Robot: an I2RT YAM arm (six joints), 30 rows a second.
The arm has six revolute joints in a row. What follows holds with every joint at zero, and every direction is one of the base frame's.
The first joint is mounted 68 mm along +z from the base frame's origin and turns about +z.
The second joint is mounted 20 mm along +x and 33.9 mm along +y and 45.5 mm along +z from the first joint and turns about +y.
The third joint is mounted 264 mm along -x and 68.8 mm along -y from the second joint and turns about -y.
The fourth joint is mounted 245 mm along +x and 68.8 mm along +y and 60 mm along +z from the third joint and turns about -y.
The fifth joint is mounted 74 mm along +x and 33.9 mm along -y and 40.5 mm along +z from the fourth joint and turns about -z.
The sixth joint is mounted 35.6 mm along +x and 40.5 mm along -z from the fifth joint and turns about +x.
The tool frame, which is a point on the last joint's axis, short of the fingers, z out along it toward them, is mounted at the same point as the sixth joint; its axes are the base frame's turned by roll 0, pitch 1.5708 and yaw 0 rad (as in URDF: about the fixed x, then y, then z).
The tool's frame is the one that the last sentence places.
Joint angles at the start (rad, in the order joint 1, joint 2, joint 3, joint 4, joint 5, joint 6):
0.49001, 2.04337, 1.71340, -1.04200, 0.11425, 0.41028
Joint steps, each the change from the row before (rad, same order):
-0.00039, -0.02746, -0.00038, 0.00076, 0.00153, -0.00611
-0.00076, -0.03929, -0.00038, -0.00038, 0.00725, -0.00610
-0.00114, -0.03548, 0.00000, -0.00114, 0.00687, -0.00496
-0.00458, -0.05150, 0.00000, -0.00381, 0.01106, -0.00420
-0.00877, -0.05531, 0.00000, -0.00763, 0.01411, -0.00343
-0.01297, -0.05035, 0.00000, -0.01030, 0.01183, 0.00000
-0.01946, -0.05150, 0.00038, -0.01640, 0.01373, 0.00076
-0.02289, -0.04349, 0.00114, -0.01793, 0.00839, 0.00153
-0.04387, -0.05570, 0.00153, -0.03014, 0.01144, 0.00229
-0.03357, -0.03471, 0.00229, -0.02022, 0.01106, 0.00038
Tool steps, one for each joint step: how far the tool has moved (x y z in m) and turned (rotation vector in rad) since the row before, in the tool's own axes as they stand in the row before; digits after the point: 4 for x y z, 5 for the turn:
0.0002, -0.0017, -0.0110, -0.00946, -0.02599, -0.00254
0.0004, -0.0028, -0.0157, -0.00806, -0.03804, -0.00078
0.0002, -0.0028, -0.0142, -0.00644, -0.03408, 0.00046
0.0003, -0.0054, -0.0204, -0.00622, -0.04791, 0.00654
0.0002, -0.0076, -0.0217, -0.00134, -0.04908, 0.01169
-0.0001, -0.0089, -0.0193, 0.00166, -0.04128, 0.01814
-0.0001, -0.0116, -0.0193, 0.00859, -0.03794, 0.02413
-0.0004, -0.0120, -0.0160, 0.00913, -0.02804, 0.02636
-0.0007, -0.0201, -0.0195, 0.02316, -0.03020, 0.04508
-0.0010, -0.0145, -0.0119, 0.02199, -0.02041, 0.03212

